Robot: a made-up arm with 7 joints. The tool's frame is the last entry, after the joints.
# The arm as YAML. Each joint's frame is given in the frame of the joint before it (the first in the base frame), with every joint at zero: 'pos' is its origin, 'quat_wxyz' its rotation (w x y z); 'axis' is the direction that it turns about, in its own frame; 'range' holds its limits. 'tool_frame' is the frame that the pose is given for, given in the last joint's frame.
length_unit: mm
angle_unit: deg
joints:
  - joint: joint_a
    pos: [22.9, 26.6, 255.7]
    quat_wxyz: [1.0, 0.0, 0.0, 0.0]
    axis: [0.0, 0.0, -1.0]
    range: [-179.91, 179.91]
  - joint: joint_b
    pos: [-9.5, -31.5, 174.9]
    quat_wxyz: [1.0, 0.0, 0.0, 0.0]
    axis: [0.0, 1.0, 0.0]
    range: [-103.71, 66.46]
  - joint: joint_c
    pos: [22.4, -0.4, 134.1]
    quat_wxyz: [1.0, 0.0, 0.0, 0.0]
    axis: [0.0, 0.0, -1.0]
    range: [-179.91, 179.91]
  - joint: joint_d
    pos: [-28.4, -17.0, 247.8]
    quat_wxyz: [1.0, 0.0, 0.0, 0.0]
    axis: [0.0, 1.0, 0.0]
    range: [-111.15, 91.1]
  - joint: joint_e
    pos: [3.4, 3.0, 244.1]
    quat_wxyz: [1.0, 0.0, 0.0, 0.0]
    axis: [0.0, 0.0, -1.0]
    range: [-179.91, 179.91]
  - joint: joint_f
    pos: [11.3, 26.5, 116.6]
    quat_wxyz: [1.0, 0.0, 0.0, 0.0]
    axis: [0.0, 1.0, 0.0]
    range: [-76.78, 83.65]
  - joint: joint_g
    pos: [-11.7, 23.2, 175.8]
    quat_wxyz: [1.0, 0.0, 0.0, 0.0]
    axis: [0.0, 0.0, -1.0]
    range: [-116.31, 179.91]
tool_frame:
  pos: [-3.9, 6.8, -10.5]
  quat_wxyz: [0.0, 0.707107, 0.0, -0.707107]
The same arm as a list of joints. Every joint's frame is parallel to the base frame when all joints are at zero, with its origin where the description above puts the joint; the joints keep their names.
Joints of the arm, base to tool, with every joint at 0 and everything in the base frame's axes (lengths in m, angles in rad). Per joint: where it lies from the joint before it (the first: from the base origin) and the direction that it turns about. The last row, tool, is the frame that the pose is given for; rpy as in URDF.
joint_a: xyz 0.0229 0.0266 0.2557 axis 0 0 -1
joint_b: xyz -0.0095 -0.0315 0.1749 axis 0 1 0
joint_c: xyz 0.0224 -0.0004 0.1341 axis 0 0 -1
joint_d: xyz -0.0284 -0.017 0.2478 axis 0 1 0
joint_e: xyz 0.0034 0.003 0.2441 axis 0 0 -1
joint_f: xyz 0.0113 0.0265 0.1166 axis 0 1 0
joint_g: xyz -0.0117 0.0232 0.1758 axis 0 0 -1
tool: xyz -0.0039 0.0068 -0.0105 rpy 3.1416 1.5708 0
Joint limits (rad, base to tool): -3.14..3.14 -1.8101..1.1599 -3.14..3.14 -1.9399..1.59 -3.14..3.14 -1.3401..1.46 -2.03..3.14

